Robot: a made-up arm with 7 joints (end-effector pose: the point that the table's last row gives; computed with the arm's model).
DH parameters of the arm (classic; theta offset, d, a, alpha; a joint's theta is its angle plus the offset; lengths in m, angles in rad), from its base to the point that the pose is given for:
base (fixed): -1.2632 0 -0.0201 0
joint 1: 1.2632 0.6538 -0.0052 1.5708
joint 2: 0 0.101 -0.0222 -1.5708
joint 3: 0 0.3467 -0.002 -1.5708
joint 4: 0 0.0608 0.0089 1.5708
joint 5: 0 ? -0.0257 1.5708
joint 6: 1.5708 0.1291 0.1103 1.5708
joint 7: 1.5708 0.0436 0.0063 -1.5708
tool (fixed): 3.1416 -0.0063 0 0
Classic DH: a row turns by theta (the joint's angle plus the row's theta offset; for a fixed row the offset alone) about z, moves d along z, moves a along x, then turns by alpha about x.
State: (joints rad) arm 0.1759 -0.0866 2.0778 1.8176 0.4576 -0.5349 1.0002
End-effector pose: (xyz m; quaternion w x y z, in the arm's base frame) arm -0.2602 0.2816 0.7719 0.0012 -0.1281 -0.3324 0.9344
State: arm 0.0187 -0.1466 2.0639 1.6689 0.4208 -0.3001 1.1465
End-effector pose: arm -0.2050 0.3724 0.8722 0.2278 -0.1365 -0.4312 0.8623
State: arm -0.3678 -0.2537 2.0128 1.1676 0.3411 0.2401 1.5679
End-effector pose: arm 0.0892 0.3964 1.1944 0.7537 -0.1158 -0.4886 0.4241
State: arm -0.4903 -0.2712 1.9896 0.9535 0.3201 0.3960 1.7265
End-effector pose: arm 0.1827 0.3028 1.3003 0.8611 -0.0639 -0.4521 0.2238
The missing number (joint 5, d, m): 0.4212
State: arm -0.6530 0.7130 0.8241 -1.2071 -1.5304 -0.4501 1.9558
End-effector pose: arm -0.7304 -0.0245 0.7248 0.2964 0.2014 -0.2249 -0.9061
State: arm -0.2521 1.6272 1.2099 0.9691 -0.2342 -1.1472 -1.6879
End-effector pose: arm -0.4715 0.3865 0.8164 0.3597 0.1904 0.1021 -0.9077
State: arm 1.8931 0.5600 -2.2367 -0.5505 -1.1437 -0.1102 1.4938
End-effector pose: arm -0.1168 -0.2714 1.3754 0.1484 -0.5915 0.1499 -0.7782
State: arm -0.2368 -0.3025 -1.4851 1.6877 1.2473 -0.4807 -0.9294
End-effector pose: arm -0.0104 -0.5718 0.7537 0.5340 -0.5455 -0.6379 -0.1018
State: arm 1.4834 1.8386 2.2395 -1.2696 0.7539 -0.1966 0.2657
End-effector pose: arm 0.3906 -0.7018 0.7530 0.5152 -0.8102 -0.1788 0.2149
